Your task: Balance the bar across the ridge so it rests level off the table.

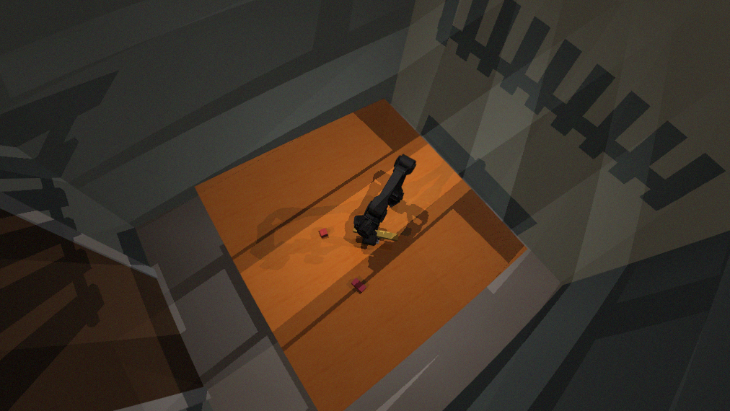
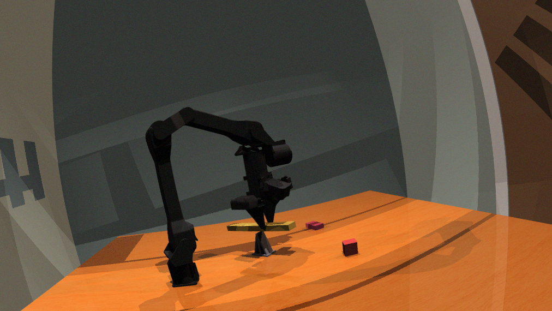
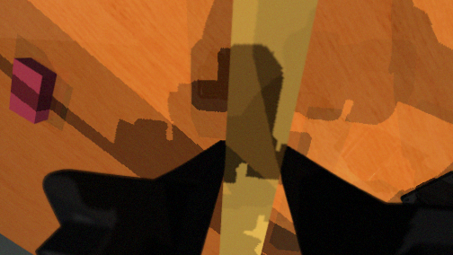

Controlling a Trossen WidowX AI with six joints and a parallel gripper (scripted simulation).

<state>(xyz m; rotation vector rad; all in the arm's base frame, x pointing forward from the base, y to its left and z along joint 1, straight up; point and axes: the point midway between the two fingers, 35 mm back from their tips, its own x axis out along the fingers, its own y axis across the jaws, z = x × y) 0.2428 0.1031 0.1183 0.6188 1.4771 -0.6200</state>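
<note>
My gripper tip is now 2 cm to the right of the yellow bar and 2 cm past it. The rest, counted from my gripper tip: flat pink block 18 cm ahead, 17 cm to the left, 8 cm below; then red cube 18 cm ahead, 14 cm to the right, 7 cm below.
</note>
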